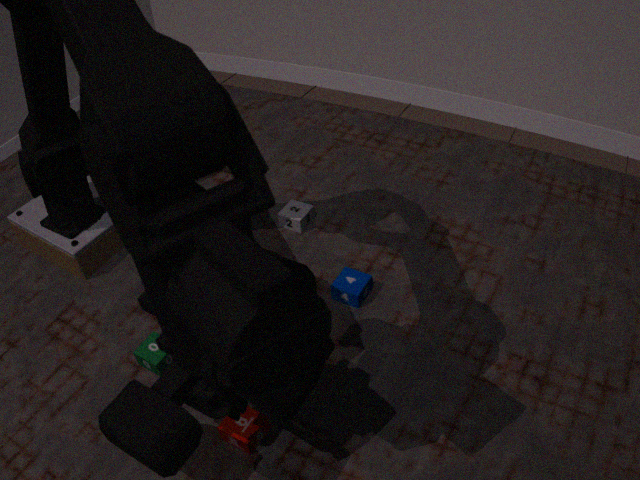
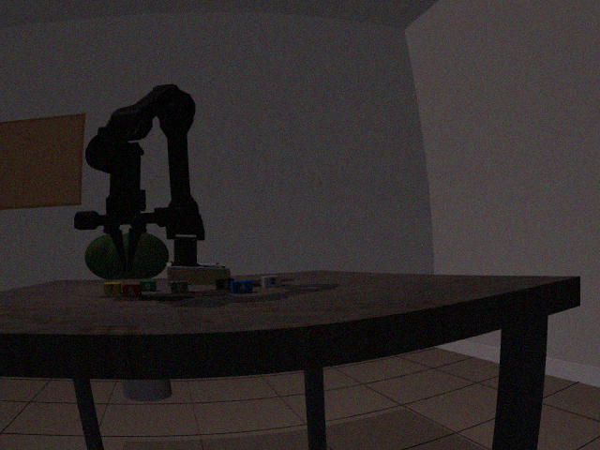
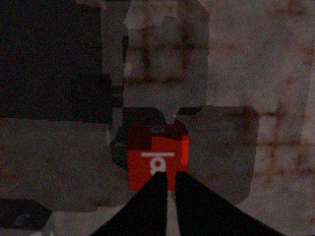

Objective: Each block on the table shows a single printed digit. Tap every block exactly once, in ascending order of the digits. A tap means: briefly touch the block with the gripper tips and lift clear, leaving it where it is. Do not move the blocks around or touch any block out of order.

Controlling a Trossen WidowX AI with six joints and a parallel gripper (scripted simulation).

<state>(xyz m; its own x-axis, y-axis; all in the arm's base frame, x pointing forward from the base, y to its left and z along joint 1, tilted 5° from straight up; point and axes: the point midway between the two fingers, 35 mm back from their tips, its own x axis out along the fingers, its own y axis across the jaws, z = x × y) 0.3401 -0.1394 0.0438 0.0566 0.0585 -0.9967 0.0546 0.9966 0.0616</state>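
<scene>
The red block is 3 cm below my gripper tip and 1 cm to the left of it. Round my gripper tip: green block 13 cm behind, 4 cm to the left, 3 cm below; then grey block 10 cm to the left, 6 cm behind, 3 cm below; then yellow block 8 cm behind, 4 cm to the right, 3 cm below.
</scene>
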